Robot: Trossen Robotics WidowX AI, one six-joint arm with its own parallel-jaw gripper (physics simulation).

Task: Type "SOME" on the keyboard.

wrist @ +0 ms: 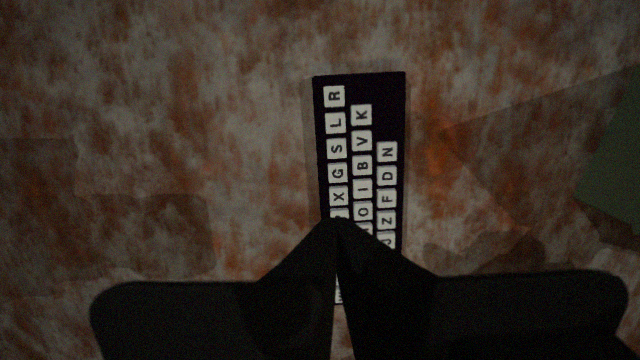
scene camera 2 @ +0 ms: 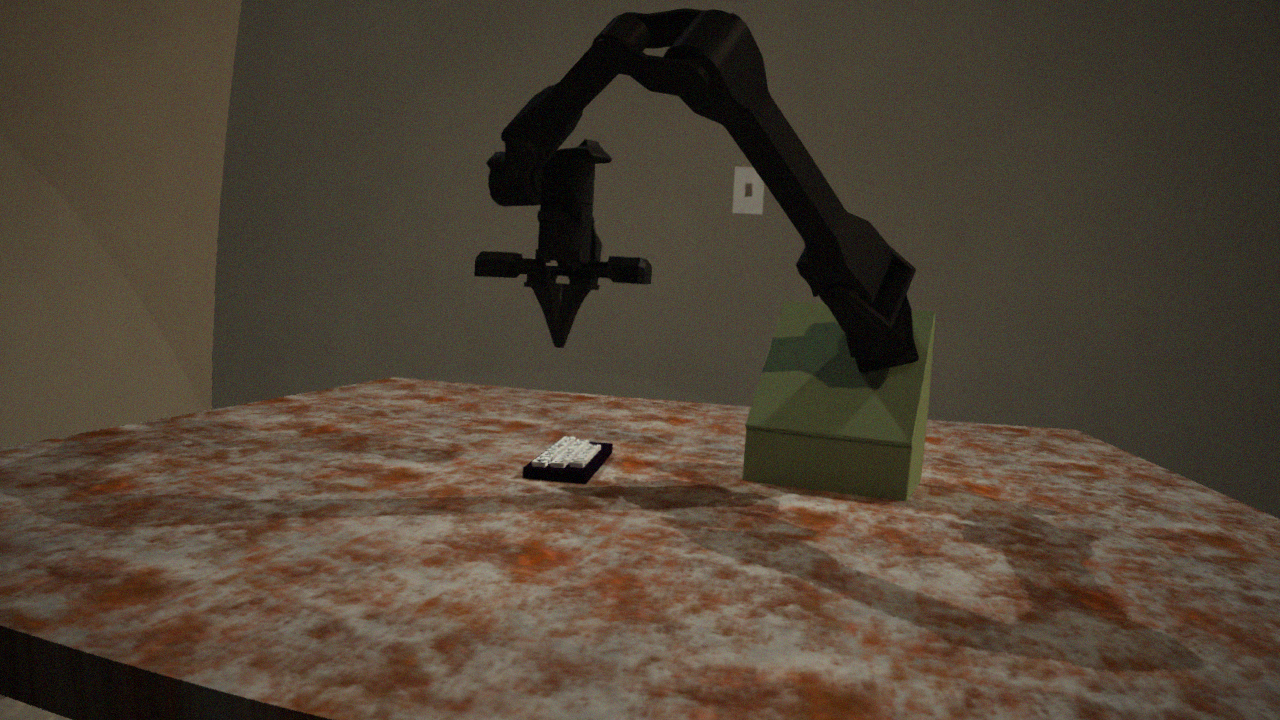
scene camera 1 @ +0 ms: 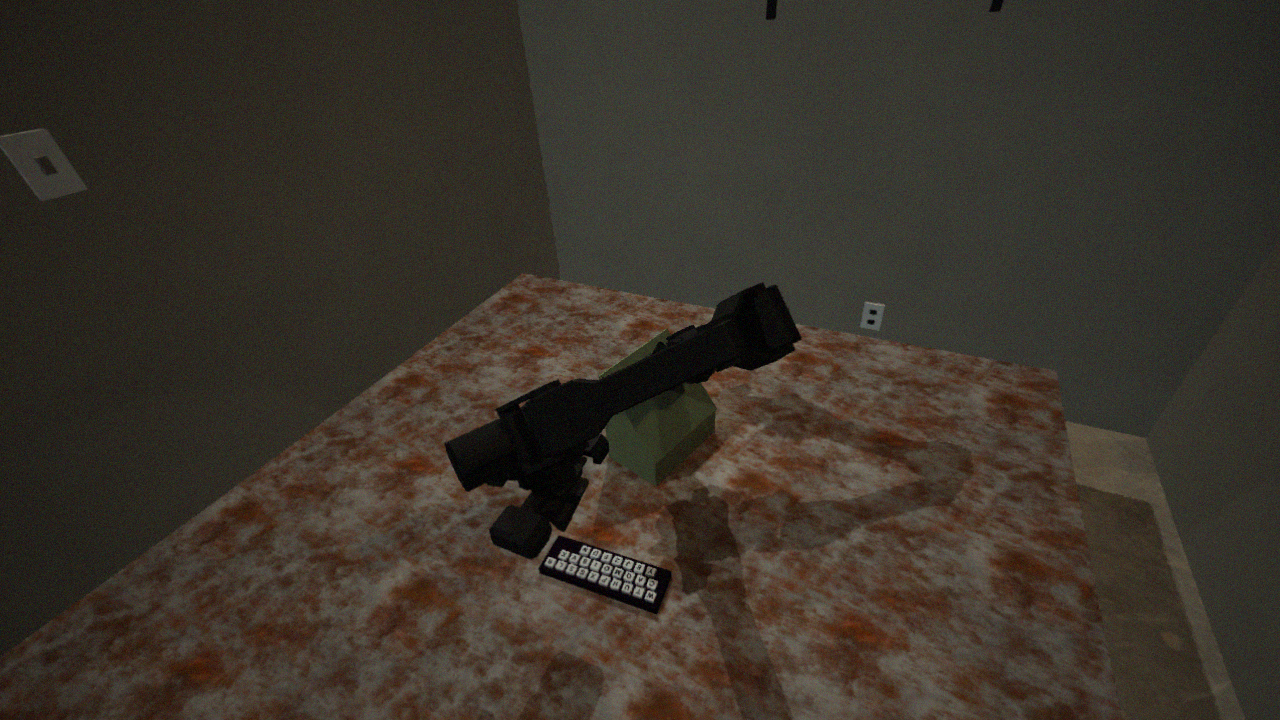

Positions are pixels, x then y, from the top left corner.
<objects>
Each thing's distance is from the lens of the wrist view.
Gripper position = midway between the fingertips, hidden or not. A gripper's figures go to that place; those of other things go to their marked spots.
gripper (wrist: 334, 229): 0.11 m
black keyboard (wrist: 386, 91): 0.22 m
</objects>
